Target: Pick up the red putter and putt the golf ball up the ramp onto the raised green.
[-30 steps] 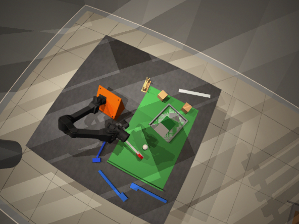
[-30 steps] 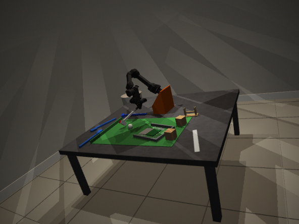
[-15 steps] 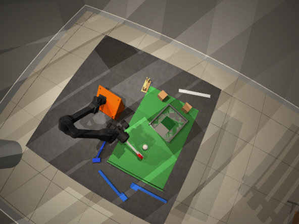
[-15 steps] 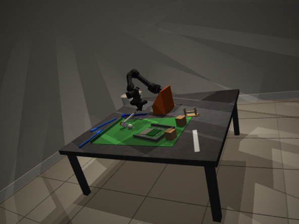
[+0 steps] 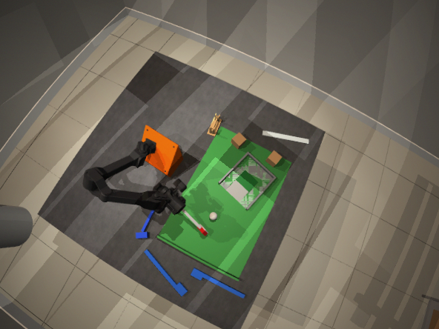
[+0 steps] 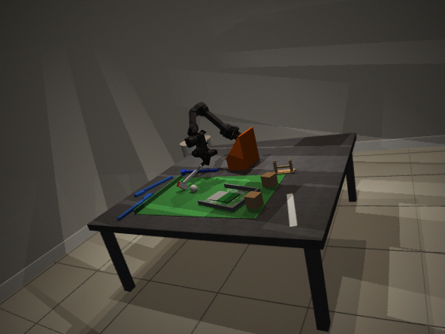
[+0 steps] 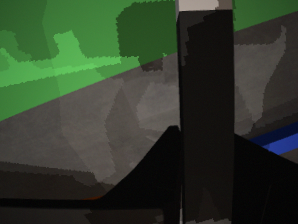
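Now: the red putter 110 mm ahead of my gripper tip, 30 mm to the right of it and 10 mm below it. From my gripper tip the other things lie so: wooden stand 490 mm to the left, 40 mm below; then green mat 270 mm ahead, 140 mm to the left, 70 mm below; then white golf ball 230 mm ahead, 50 mm below, 20 mm to the left.
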